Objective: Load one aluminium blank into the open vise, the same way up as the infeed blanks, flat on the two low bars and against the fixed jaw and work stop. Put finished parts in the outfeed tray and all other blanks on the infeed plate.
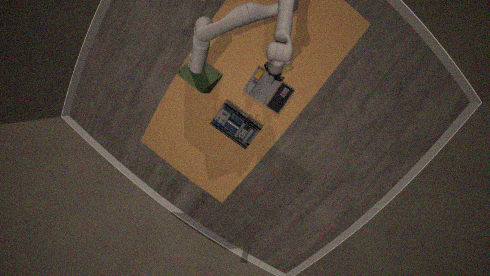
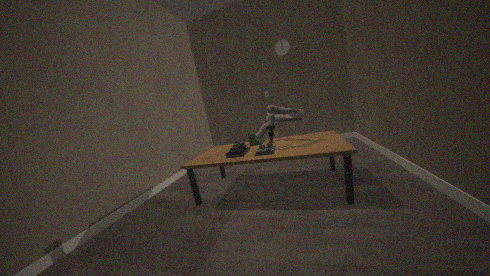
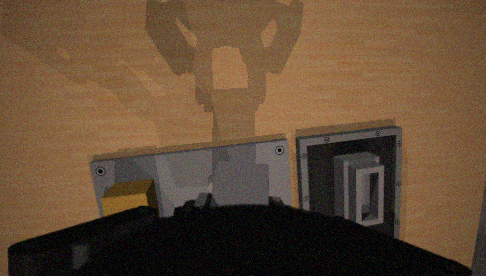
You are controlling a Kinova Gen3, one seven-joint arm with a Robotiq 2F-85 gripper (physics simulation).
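Note:
My gripper is shut on a grey aluminium blank and holds it just above the far edge of the grey infeed plate. A yellow block lies on the plate to the left of the blank. A paler grey block lies at the plate's other end. The blue vise stands apart, nearer the table's front; I cannot tell what lies between its jaws. The dark outfeed tray holds a grey machined part.
The arm's green base stands left of the plate. The wooden table extends around the fixtures. The tray sits right beside the infeed plate with a narrow gap.

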